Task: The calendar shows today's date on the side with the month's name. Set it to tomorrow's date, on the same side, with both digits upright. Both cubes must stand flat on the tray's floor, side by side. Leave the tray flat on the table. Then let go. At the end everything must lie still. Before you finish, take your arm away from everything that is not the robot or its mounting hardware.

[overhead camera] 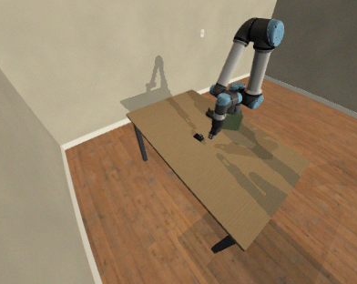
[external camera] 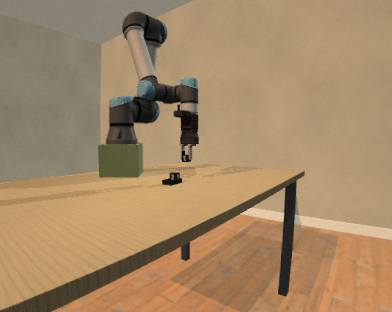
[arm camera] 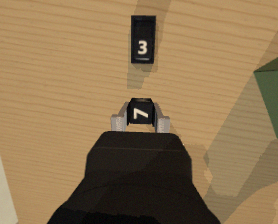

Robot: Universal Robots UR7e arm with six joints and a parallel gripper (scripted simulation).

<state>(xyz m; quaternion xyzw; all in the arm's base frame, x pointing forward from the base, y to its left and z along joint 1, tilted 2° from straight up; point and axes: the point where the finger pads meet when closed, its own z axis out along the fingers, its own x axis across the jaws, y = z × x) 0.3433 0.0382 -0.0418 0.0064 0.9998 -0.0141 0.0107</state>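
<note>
My hand is 11 cm to the left of the black calendar tray and 9 cm above it.
</note>
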